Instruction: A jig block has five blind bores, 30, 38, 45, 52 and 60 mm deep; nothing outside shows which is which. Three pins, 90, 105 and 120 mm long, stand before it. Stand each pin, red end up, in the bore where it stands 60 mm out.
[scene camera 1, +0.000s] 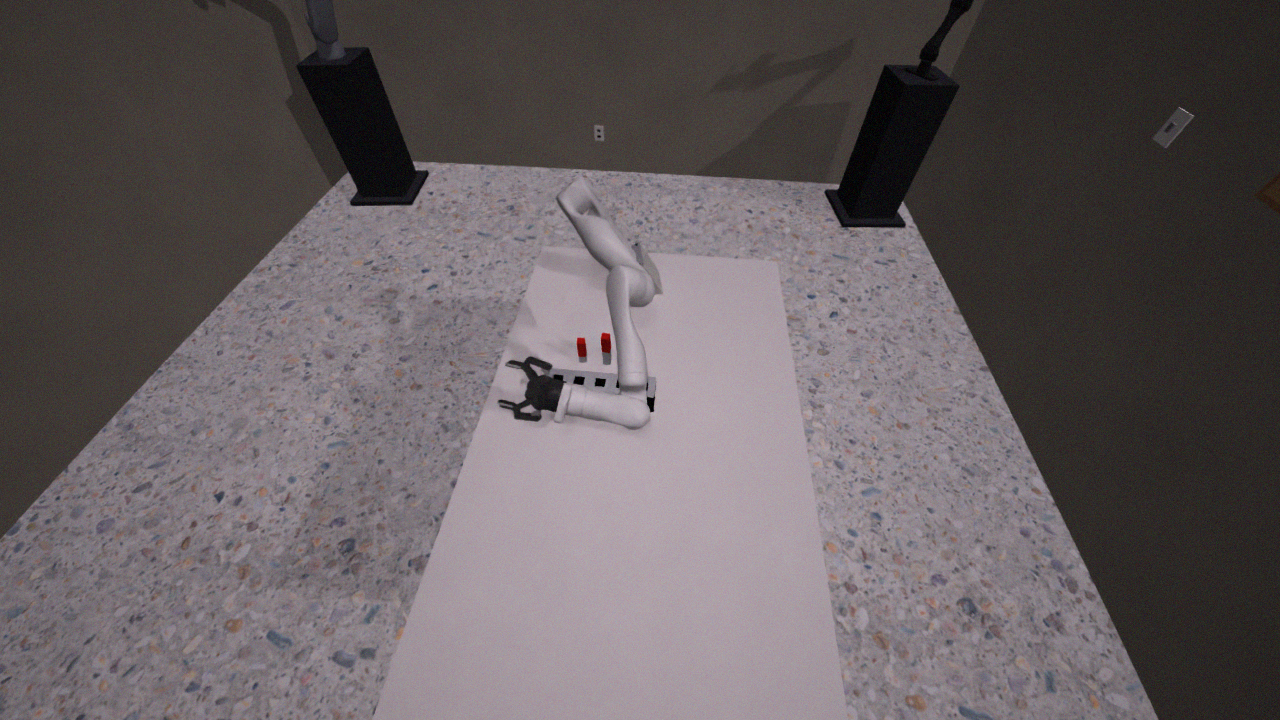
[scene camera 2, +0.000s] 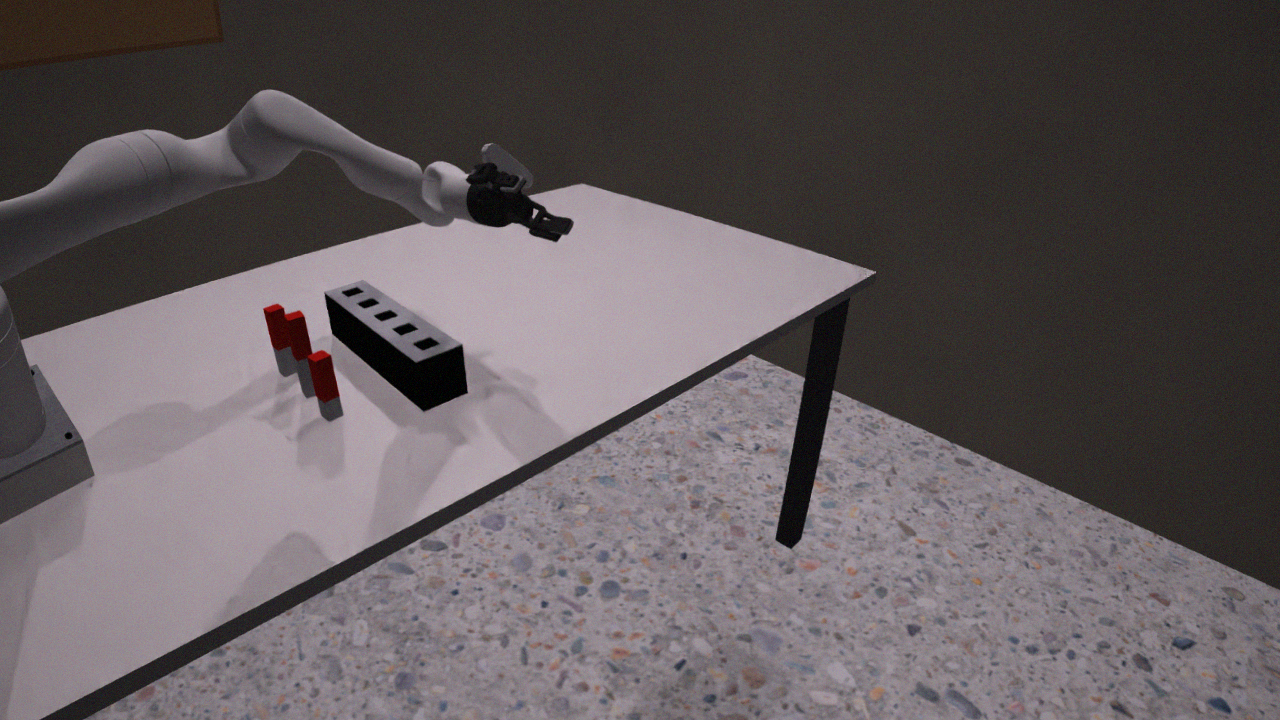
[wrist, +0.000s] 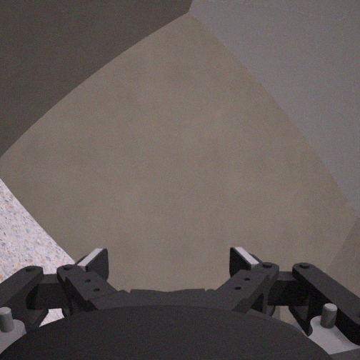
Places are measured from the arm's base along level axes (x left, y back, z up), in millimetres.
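Pixels of known places: gripper, fingertip midpoint: (scene camera 1: 502, 382) (scene camera 2: 546, 206); arm's base, link origin: (scene camera 2: 3, 424).
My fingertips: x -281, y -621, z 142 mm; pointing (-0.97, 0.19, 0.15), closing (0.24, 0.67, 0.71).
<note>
Ahead of a thing's pixels: the offset from my fingertips to its top centre. Level surfaces: height alone.
The jig block @[dx +214, dy +125, dz -171 mm] (scene camera 1: 589, 381) (scene camera 2: 375, 353) stands on the table, dark-sided with a grey top and five square openings in a row; no pin stands in them. Three pins stand upright, red end up, in a row on the robot-base side of the block: the nearest in scene camera 2 (scene camera 1: 580, 346) (scene camera 2: 324, 380), the middle one @[dx +227, dy +258, dz -126 mm] (scene camera 1: 605, 343) (scene camera 2: 298, 338), which looks tallest, and the far one @[dx +310, dy +252, dz -141 mm] (scene camera 2: 275, 329), hidden by the arm in scene camera 1. My gripper (scene camera 1: 507, 385) (scene camera 2: 531, 197) (wrist: 168, 262) is open and empty, raised above the table and pointing sideways, away from the pins. Bore depths are hidden.
The white table @[dz -247 mm] (scene camera 1: 662, 537) (scene camera 2: 671, 313) carries the robot base (scene camera 2: 44, 483). The arm (scene camera 1: 626, 331) (scene camera 2: 313, 134) reaches over the block. Two black pedestals (scene camera 1: 362, 125) (scene camera 1: 897, 143) stand beyond the table. The wrist view faces a wall (wrist: 175, 150) and part of the speckled floor (wrist: 17, 225).
</note>
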